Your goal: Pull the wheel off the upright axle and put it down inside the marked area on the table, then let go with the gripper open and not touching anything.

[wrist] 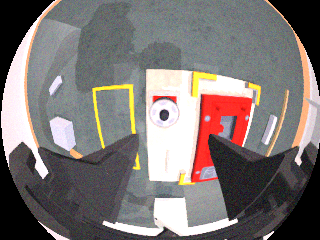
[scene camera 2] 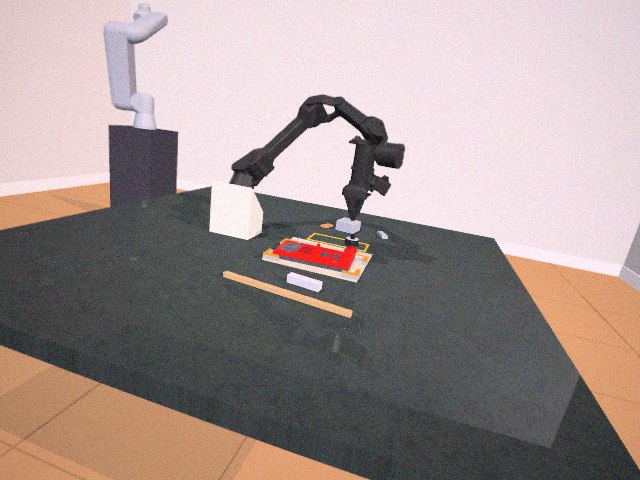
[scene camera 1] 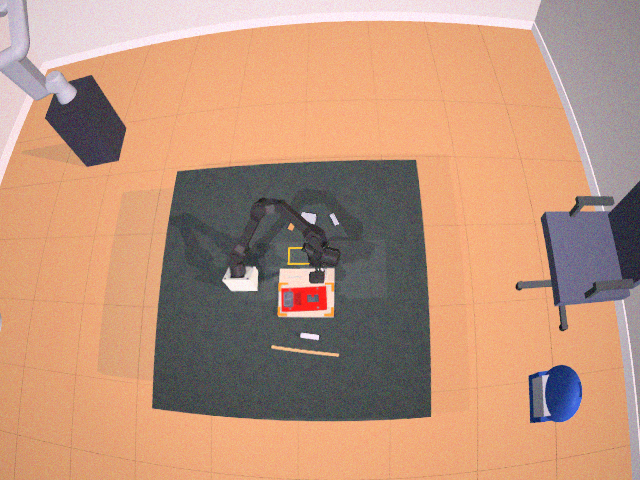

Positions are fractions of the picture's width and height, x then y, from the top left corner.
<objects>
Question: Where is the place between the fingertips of the gripper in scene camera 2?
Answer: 0.55,0.46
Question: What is the gripper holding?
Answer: Nothing.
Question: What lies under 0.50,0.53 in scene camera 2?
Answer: A red plate.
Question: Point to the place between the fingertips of the gripper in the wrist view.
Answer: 0.55,0.58
</objects>
